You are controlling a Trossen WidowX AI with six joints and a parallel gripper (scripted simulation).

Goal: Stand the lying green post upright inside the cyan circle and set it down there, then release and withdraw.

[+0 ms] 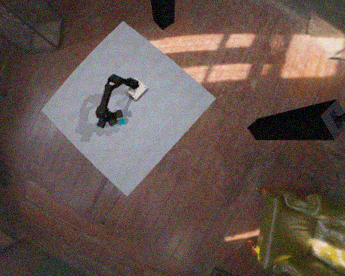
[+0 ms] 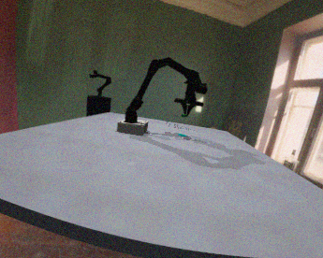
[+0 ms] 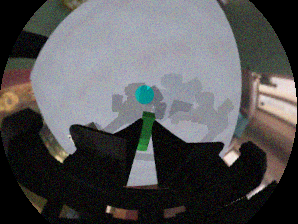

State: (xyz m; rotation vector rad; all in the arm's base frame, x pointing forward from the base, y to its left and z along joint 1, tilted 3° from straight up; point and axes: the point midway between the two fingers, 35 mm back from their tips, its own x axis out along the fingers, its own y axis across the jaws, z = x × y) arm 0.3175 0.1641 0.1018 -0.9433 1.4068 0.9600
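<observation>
Right now the cyan circle is 20 mm to the left of my gripper tip and 140 mm below it. Also, from my gripper tip: green post 10 mm behind, 20 mm to the right.
</observation>
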